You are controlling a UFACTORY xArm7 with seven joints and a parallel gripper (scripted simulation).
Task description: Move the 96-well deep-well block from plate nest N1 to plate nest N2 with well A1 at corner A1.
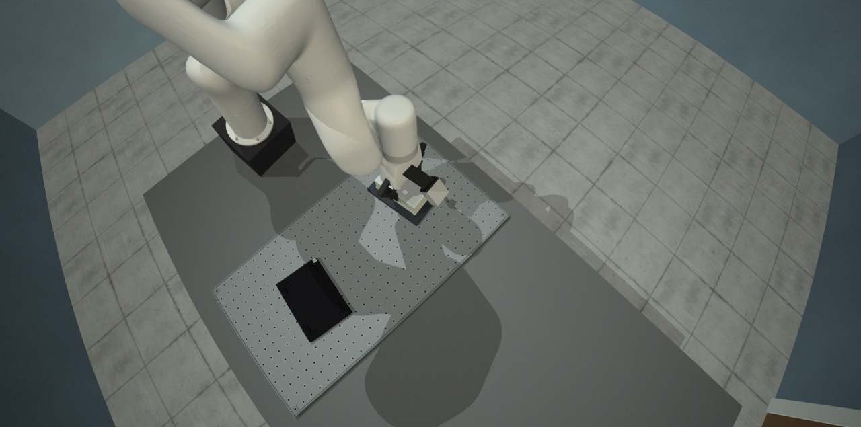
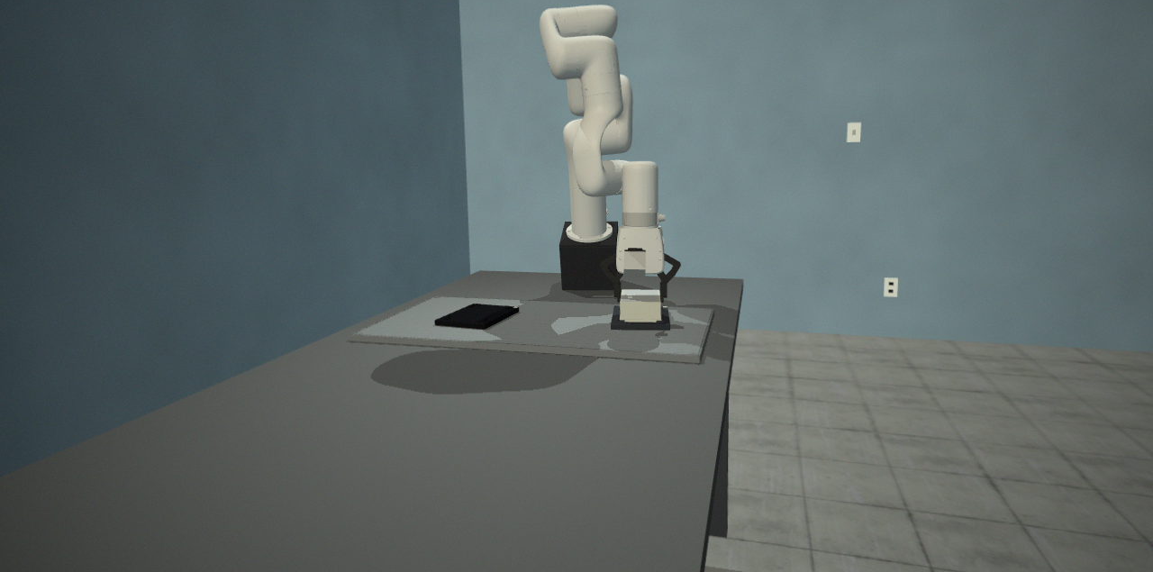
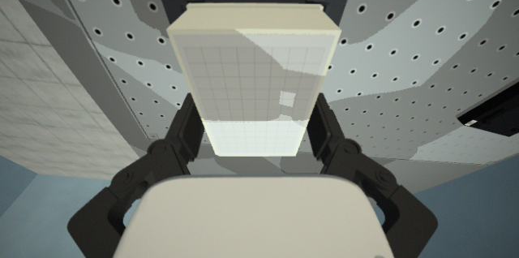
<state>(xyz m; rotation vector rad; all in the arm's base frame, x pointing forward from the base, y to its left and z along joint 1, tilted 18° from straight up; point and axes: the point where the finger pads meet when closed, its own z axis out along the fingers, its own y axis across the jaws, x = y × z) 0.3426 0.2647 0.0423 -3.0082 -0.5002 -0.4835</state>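
Now: hand 2 cm above the cream 96-well deep-well block. Also, from my hand: dark plate nest N1: 5 cm below; black plate nest N2: 12 cm ahead, 33 cm to the right, 5 cm below.
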